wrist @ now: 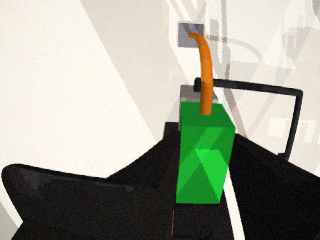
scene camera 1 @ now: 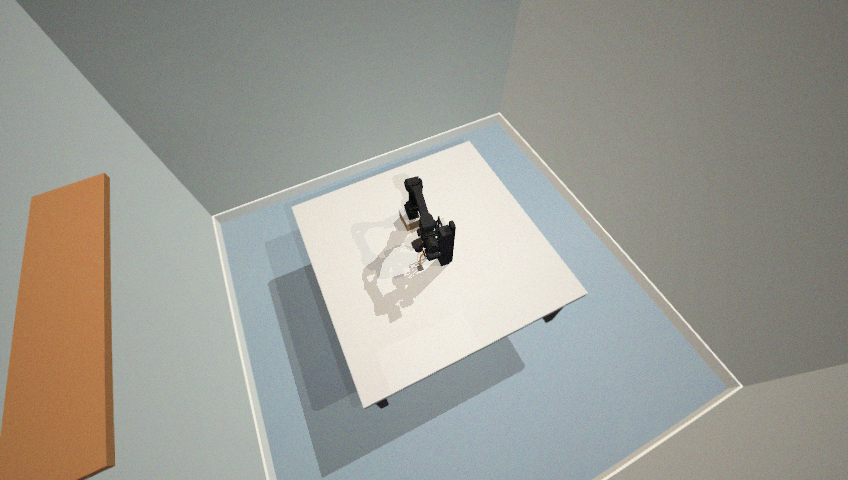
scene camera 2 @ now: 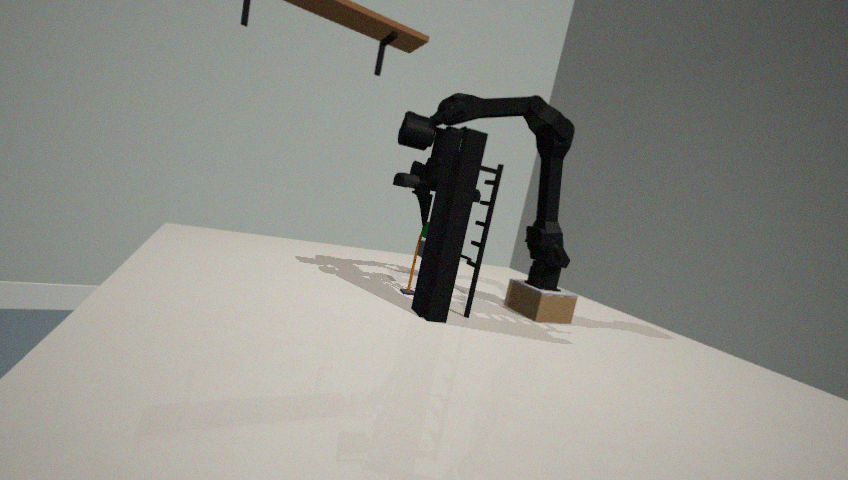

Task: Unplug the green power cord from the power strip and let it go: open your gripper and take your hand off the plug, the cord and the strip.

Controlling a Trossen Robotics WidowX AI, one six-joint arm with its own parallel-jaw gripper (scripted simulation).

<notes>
In view: the gripper [scene camera 2: 429,226].
The gripper also shows in the wrist view [wrist: 204,140].
</notes>
